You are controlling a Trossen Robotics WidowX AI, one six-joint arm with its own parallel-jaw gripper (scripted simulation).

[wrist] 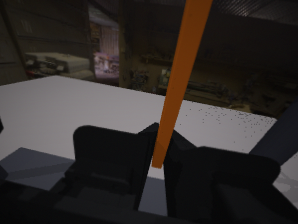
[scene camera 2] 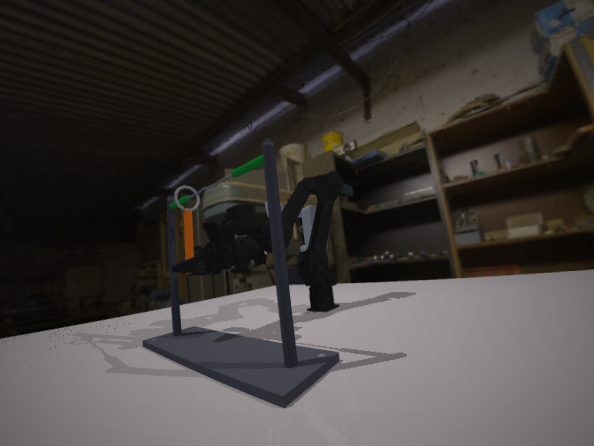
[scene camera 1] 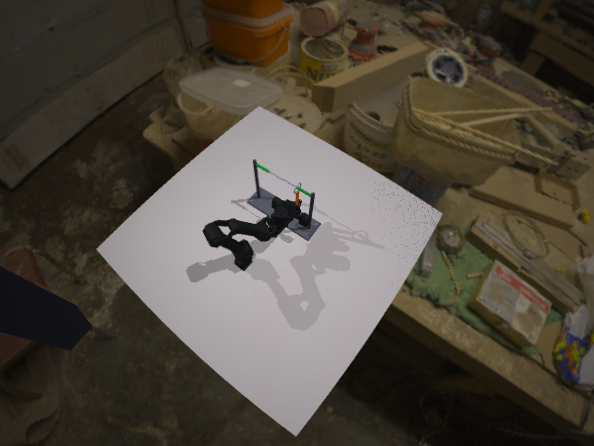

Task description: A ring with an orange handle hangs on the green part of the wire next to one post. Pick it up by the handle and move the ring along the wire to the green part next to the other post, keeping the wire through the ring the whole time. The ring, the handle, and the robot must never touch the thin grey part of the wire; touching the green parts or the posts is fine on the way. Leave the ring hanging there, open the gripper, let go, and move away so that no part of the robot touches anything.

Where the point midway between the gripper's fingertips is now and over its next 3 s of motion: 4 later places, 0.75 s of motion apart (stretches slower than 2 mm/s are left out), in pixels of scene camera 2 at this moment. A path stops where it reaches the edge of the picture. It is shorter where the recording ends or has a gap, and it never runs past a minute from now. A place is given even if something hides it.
The gripper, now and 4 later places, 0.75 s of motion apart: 173, 269; 178, 268; 185, 267; 189, 266; 197, 267
